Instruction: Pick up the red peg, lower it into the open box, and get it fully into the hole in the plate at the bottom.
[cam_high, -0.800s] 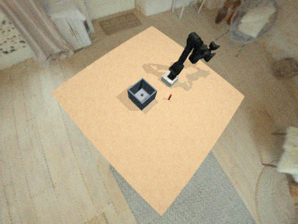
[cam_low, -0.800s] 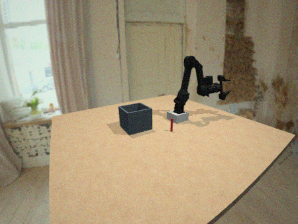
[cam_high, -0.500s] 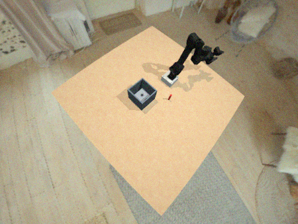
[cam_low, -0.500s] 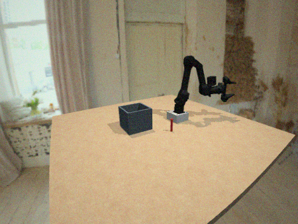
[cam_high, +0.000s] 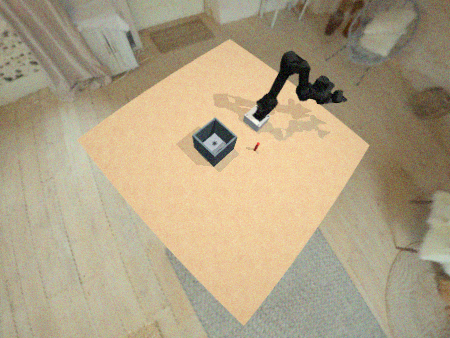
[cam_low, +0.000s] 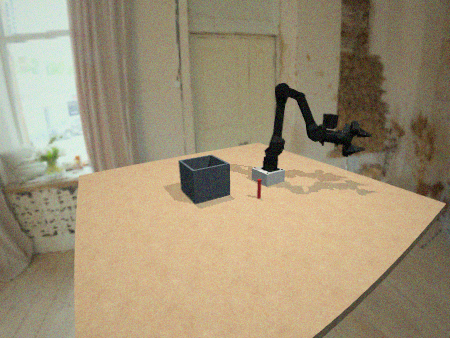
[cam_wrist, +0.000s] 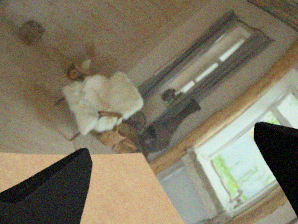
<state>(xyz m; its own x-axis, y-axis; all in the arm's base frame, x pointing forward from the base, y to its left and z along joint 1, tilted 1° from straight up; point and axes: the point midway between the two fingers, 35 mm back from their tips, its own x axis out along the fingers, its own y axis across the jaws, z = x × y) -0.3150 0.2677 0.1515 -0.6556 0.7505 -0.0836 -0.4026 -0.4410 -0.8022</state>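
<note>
My gripper tip is now 500 mm short of the red peg, 170 mm to the left of it and 160 mm above it. Round my gripper tip: light grey plate (660 mm ahead, 340 mm to the right, 160 mm below).
</note>
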